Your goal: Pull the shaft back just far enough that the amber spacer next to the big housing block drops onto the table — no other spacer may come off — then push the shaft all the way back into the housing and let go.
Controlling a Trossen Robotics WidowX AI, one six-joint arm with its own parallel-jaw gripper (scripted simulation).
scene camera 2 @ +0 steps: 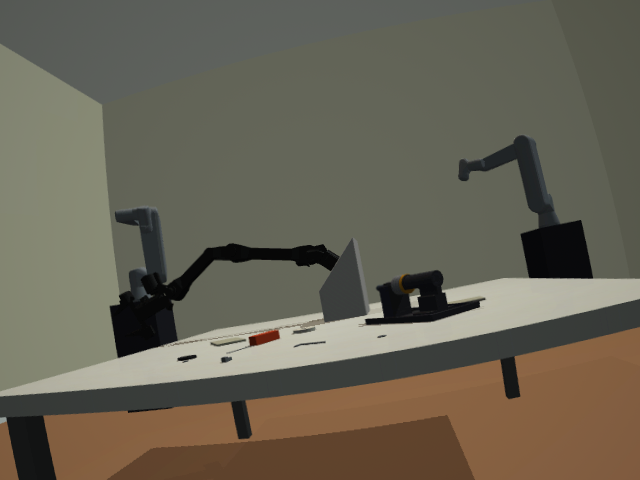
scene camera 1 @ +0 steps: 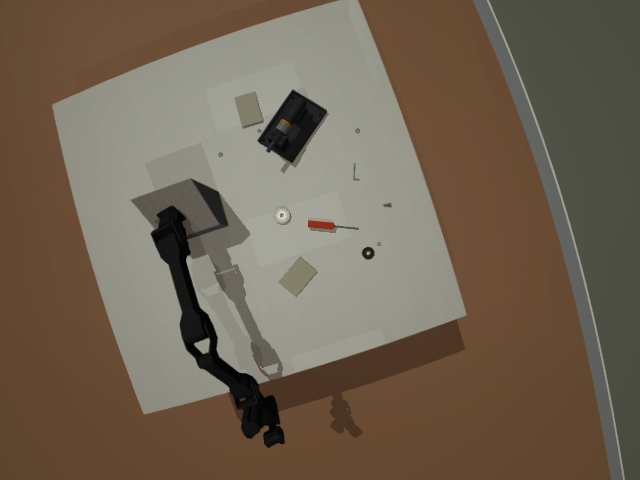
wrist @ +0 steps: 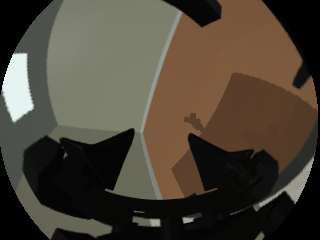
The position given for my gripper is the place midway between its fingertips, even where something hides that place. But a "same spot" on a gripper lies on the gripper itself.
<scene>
My gripper shows in scene camera 2, in scene camera 1 and in the wrist view (162, 134). One and the same spot on my gripper: (scene camera 1: 270, 417) is (scene camera 2: 139, 305). One and the same spot on a black fixture plate: (scene camera 2: 433, 306) is (scene camera 1: 305, 112).
</scene>
